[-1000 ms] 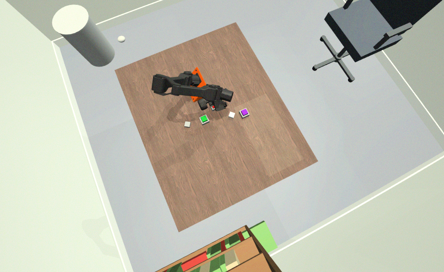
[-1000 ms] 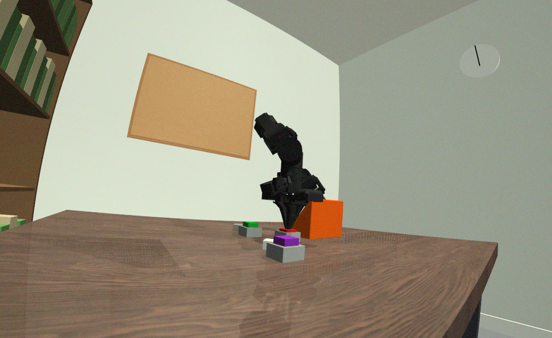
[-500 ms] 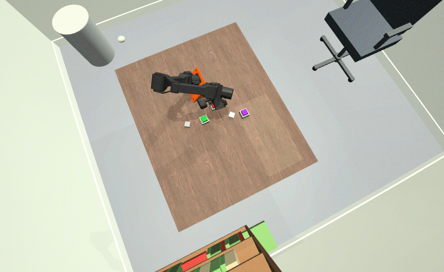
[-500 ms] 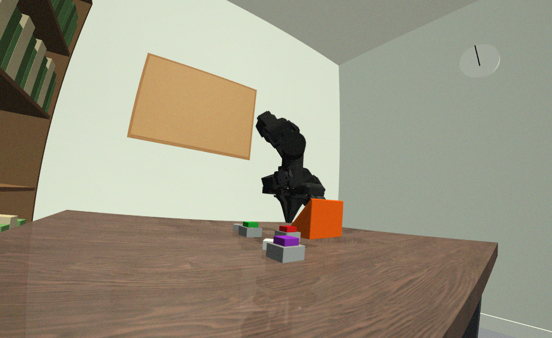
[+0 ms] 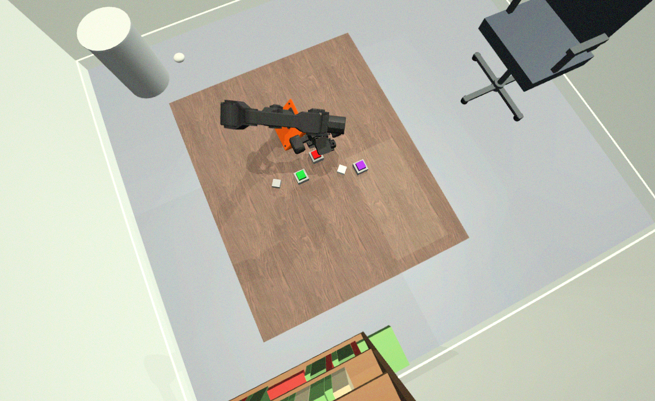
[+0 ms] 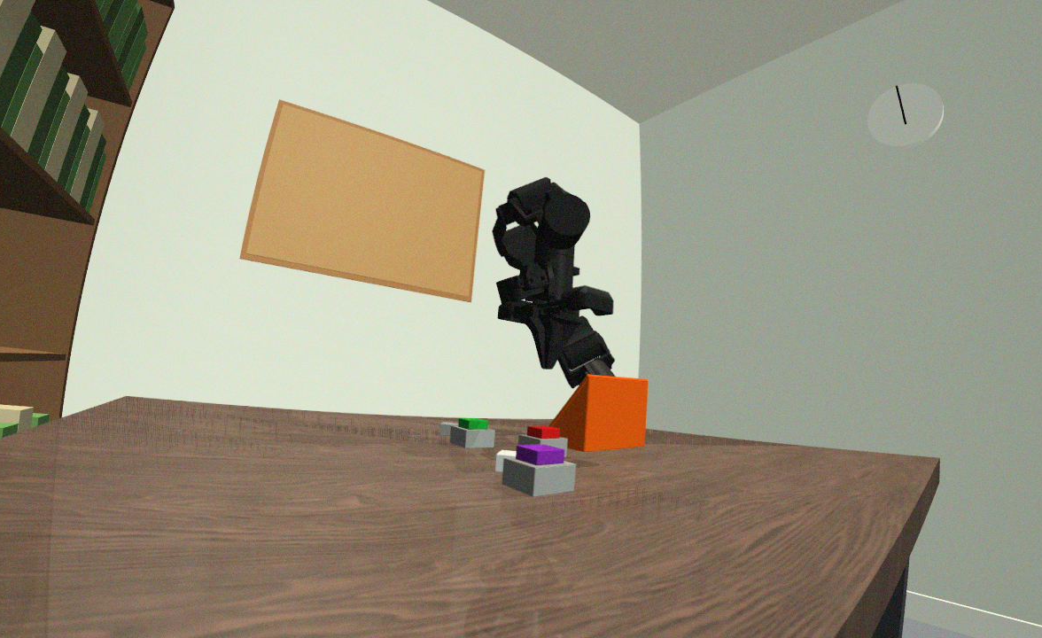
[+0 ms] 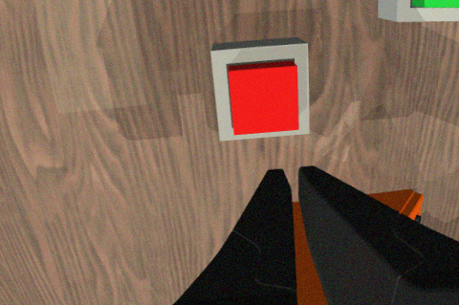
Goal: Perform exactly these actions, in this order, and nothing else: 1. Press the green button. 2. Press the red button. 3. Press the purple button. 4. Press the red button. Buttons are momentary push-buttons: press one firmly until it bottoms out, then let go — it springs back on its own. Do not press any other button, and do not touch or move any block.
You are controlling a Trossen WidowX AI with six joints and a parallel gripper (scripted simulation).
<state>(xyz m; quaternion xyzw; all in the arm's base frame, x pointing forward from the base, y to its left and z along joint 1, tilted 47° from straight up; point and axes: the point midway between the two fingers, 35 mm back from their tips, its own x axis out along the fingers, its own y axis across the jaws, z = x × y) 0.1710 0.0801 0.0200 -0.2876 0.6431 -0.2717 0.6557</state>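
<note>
My gripper tip is now 150 mm to the right of the purple button, 120 mm short of it and 90 mm above it. From my gripper tip the other things lie so: red button (90 mm below); green button (100 mm to the right, 90 mm below, 60 mm ahead); white block (110 mm below, 100 mm ahead, 70 mm to the left).
</note>
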